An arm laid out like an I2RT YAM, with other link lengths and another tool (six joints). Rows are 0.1 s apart.
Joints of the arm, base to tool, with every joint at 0 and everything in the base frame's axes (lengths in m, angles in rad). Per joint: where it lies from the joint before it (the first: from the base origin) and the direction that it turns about. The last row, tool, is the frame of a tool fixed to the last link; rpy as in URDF.
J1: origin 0 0 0.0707 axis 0 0 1
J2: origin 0.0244 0.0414 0.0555 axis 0 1 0
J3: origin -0.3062 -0.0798 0 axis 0 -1 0
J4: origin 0.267 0.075 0.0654 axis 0 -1 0
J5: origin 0.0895 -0.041 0.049 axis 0 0 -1
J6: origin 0.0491 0 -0.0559 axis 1 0 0
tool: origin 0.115 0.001 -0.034 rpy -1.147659 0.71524 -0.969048
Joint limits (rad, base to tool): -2.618..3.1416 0..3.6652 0..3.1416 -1.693..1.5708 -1.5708..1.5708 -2.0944..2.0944
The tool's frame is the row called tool.
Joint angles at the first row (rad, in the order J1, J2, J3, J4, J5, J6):
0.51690 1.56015 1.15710 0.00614 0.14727 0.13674
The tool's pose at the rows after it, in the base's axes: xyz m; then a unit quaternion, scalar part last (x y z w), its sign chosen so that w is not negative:
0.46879 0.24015 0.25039 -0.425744 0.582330 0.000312 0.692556
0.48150 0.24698 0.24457 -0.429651 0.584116 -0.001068 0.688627
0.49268 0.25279 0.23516 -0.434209 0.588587 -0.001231 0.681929
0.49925 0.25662 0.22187 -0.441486 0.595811 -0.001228 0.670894
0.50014 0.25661 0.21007 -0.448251 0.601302 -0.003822 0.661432
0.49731 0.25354 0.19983 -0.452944 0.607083 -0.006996 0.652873
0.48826 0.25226 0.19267 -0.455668 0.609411 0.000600 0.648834
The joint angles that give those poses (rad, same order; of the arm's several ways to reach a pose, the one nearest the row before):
0.51829 1.61511 1.20352 0.01530 0.15033 0.13042
0.51843 1.66824 1.24689 0.01573 0.15181 0.12436
0.51771 1.72009 1.28505 0.01199 0.15153 0.12009
0.51849 1.76250 1.30880 0.00201 0.15255 0.11431
0.51985 1.78145 1.30584 0.00078 0.15835 0.10629
0.51997 1.78442 1.28700 0.00151 0.16547 0.10115
0.52234 1.76675 1.24812 0.01023 0.15343 0.10505

